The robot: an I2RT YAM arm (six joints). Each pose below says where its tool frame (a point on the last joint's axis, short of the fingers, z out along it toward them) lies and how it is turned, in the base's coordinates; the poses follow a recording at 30 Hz.
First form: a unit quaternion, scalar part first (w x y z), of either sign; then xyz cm.
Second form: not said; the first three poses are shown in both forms.
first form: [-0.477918 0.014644 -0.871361 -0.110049 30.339 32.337 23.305]
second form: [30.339 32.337 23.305 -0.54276 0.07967 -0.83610 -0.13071 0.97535 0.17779]
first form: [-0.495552 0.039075 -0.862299 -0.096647 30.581 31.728 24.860]
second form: [30.581 31.728 24.860 -0.50580 0.02840 -0.86218 -0.16318 0.97826 0.12795]
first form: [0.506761 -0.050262 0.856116 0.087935 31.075 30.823 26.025]
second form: [31.075 30.823 26.025 -0.48133 0.00306 -0.87653 -0.17518 0.97948 0.09962]
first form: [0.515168 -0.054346 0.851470 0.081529 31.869 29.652 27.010]
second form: [31.869 29.652 27.010 -0.46330 -0.00855 -0.88616 -0.17655 0.98080 0.08284]
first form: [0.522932 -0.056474 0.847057 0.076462 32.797 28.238 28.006]
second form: [32.797 28.238 28.006 -0.44671 -0.01570 -0.89454 -0.17564 0.98193 0.07047]
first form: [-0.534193 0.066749 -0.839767 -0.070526 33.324 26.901 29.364]
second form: [33.324 26.901 29.364 -0.42036 -0.03676 -0.90661 -0.18746 0.98114 0.04714]
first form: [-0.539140 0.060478 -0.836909 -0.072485 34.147 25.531 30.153]
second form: [34.147 25.531 30.153 -0.41134 -0.02307 -0.91119 -0.17939 0.98218 0.05611]
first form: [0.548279 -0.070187 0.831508 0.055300 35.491 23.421 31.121]
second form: [35.491 23.421 31.121 -0.38893 -0.05608 -0.91956 -0.17736 0.98403 0.01500]
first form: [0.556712 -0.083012 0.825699 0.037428 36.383 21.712 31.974]
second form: [36.383 21.712 31.974 -0.36636 -0.09541 -0.92557 -0.17876 0.98342 -0.03062]
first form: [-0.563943 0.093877 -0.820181 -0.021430 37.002 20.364 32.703]
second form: [37.002 20.364 32.703 -0.34631 -0.12982 -0.92909 -0.17816 0.98146 -0.07073]
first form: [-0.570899 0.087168 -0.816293 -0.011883 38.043 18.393 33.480]
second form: [38.043 18.393 33.480 -0.33295 -0.12874 -0.93411 -0.15588 0.98452 -0.08013]
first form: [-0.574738 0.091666 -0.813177 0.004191 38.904 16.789 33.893]
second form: [38.904 16.789 33.893 -0.32255 -0.15390 -0.93396 -0.14426 0.98316 -0.11218]
